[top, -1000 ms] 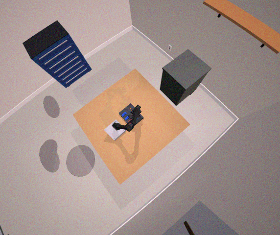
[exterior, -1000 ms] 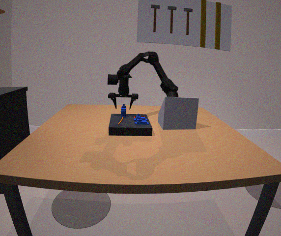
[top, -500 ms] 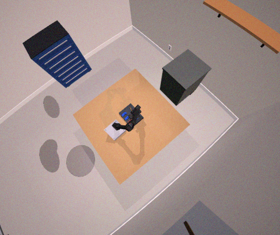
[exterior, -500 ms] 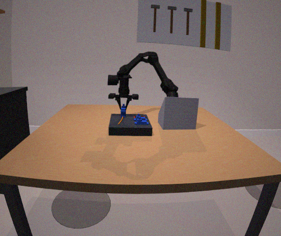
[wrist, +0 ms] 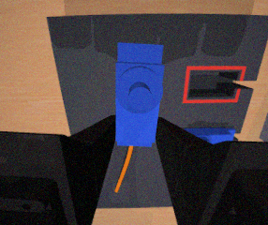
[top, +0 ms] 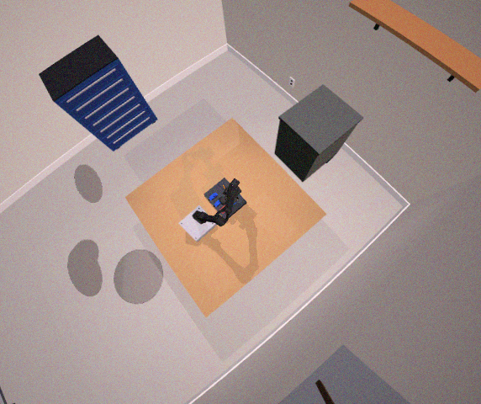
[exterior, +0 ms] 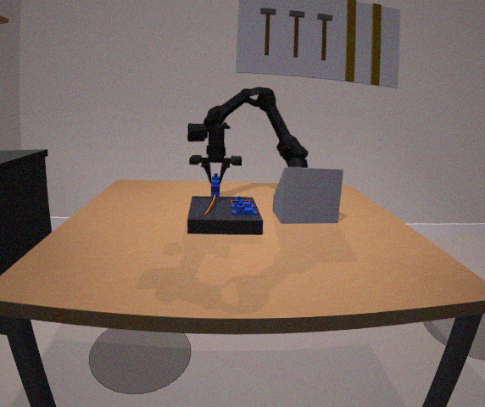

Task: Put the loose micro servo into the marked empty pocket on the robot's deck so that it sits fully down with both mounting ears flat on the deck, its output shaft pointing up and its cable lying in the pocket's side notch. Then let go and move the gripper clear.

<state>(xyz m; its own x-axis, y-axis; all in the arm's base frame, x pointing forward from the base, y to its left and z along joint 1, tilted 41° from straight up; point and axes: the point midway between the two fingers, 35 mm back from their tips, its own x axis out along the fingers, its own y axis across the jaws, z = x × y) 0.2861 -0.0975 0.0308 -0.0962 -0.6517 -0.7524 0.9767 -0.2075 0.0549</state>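
Now: the dark robot deck 20 mm ahead of my gripper tip, 60 mm to the left of it and 90 mm below it.
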